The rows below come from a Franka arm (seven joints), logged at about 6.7 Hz.
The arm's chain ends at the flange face. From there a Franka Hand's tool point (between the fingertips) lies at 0.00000 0.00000 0.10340 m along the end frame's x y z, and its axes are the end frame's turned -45 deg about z.
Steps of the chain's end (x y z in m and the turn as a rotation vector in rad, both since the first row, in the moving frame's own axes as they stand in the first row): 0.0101 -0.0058 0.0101 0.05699 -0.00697 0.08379; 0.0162 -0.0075 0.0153 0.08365 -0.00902 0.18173; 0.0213 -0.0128 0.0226 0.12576 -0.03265 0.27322
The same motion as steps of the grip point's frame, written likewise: 0.0151 -0.0015 0.0099 0.04523 0.03537 0.08379; 0.0228 -0.0001 0.0149 0.06553 0.05277 0.18173; 0.0324 -0.0045 0.0217 0.11201 0.06584 0.27322
